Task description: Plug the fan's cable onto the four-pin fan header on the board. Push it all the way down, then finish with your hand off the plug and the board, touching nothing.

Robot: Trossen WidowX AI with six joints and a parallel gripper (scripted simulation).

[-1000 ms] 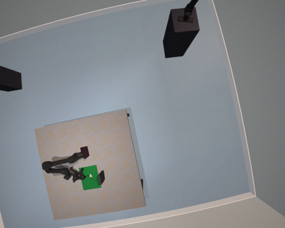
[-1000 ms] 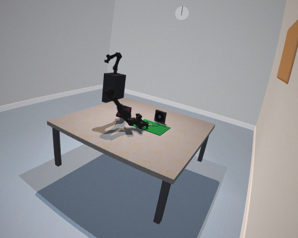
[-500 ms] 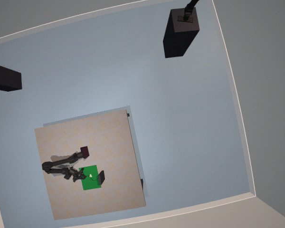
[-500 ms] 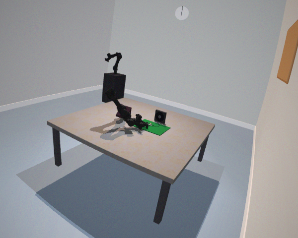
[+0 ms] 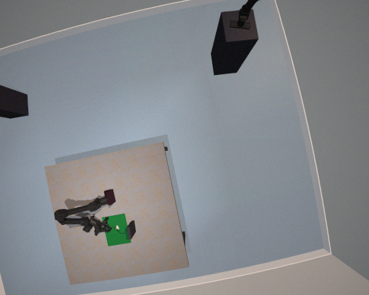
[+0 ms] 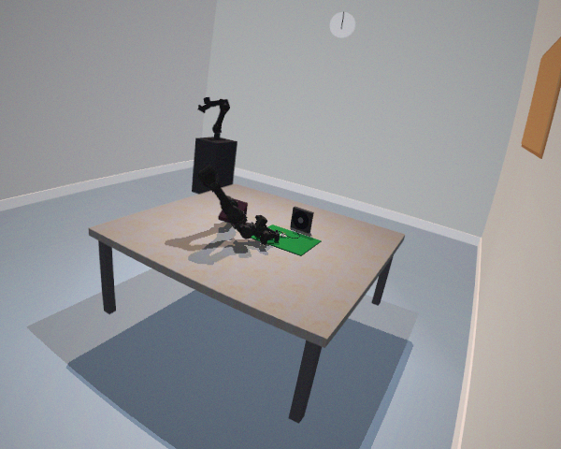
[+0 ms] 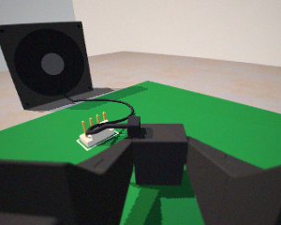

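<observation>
My gripper tip is 10 mm above the dark fan plug. The rest, counted from my gripper tip: white four-pin fan header 80 mm to the left, 30 mm below, 10 mm behind; green board 50 mm to the left, 50 mm below, 20 mm ahead; black fan 230 mm to the left, 30 mm above.
</observation>
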